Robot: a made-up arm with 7 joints.
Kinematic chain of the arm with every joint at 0, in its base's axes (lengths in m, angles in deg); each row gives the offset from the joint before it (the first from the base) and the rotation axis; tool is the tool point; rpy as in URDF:
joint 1: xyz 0 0 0.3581 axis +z
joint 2: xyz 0 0 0 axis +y
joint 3: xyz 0 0 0.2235 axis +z
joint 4: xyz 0.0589 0 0 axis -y
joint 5: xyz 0.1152 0 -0.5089 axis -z
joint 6: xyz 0 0 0 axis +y
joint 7: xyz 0.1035 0 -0.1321 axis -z
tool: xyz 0 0 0 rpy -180 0 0
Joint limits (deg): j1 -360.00..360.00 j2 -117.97..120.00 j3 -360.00..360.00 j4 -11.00..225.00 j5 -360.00..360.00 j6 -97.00..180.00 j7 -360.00..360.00
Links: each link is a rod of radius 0.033 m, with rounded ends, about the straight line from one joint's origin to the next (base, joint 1, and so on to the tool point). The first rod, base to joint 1, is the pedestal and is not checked.
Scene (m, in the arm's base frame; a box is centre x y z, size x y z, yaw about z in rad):
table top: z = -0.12
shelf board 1: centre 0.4 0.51 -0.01 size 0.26 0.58 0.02 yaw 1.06
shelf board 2: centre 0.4 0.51 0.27 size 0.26 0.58 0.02 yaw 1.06
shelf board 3: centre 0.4 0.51 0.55 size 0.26 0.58 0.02 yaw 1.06
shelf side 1: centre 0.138 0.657 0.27 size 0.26 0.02 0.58 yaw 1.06
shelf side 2: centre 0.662 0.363 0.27 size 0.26 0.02 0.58 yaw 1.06
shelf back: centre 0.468 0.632 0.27 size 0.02 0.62 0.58 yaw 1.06
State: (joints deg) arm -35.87 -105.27 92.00 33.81 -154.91 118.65 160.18
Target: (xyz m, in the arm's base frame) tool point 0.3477 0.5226 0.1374
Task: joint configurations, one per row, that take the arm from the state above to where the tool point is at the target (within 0.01 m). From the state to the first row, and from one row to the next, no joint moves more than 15 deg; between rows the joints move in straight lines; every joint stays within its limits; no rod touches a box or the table.
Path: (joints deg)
1: -30.89 -104.59 94.02 24.26 -153.46 130.34 160.18
2: -25.90 -103.91 96.04 14.71 -152.02 142.04 160.18
3: -20.92 -103.23 98.06 5.16 -150.57 153.73 160.18
4: -20.07 -97.74 112.27 11.98 -155.78 153.22 160.18
5: -19.23 -92.26 126.48 18.80 -160.99 152.70 160.18
6: -24.96 -97.00 121.79 29.69 -161.19 139.78 160.18
7: -30.69 -101.74 117.10 40.58 -161.39 126.86 160.18
8: -36.41 -106.49 112.41 51.46 -161.59 113.94 160.18

